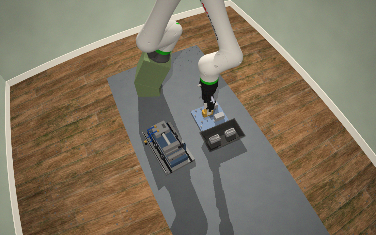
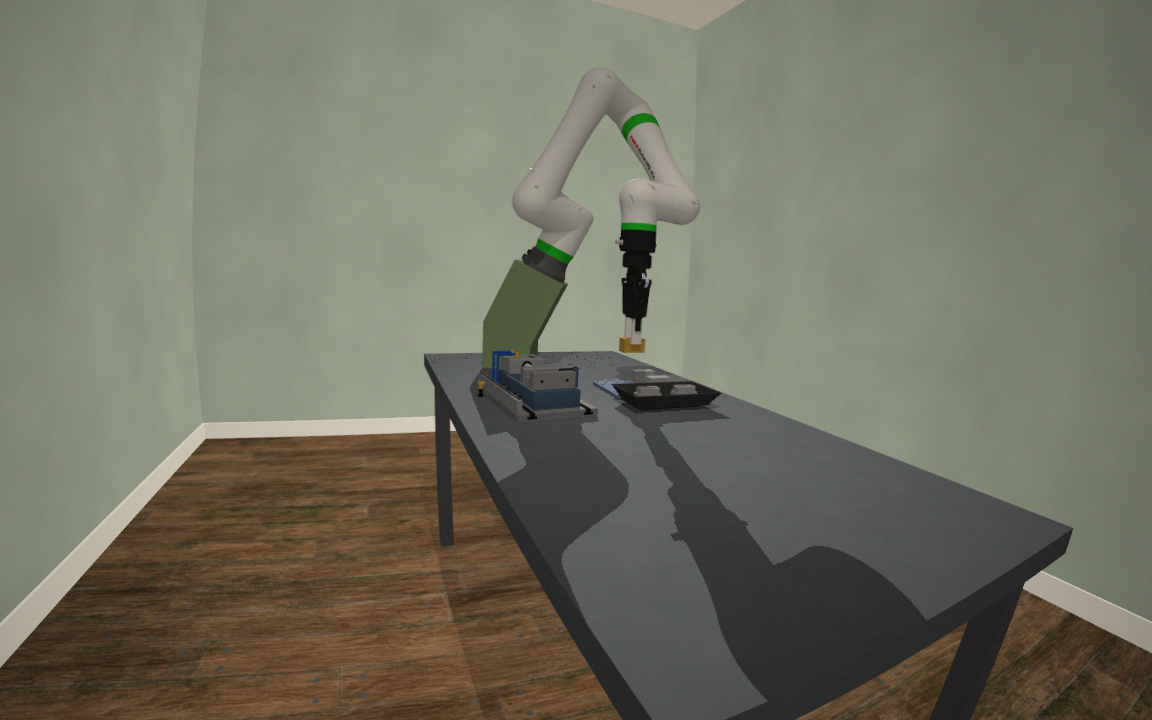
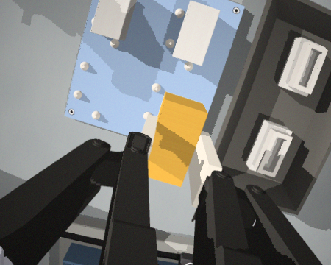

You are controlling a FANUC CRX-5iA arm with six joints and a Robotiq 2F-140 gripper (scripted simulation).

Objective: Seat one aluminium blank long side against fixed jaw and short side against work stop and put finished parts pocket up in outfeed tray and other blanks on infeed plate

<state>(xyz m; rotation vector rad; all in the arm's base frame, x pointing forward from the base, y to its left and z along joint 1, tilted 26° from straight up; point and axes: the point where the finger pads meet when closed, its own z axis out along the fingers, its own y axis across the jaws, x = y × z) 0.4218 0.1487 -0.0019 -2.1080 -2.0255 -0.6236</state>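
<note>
The infeed plate is 4 cm behind my hand, 4 cm to the left of it and 17 cm below it. From my hand the other things lie so: brass blank: 4 cm below; work stop rod: 12 cm ahead, 22 cm to the right, 8 cm below; piston rod: 4 cm ahead, 28 cm to the right, 9 cm below.
</note>
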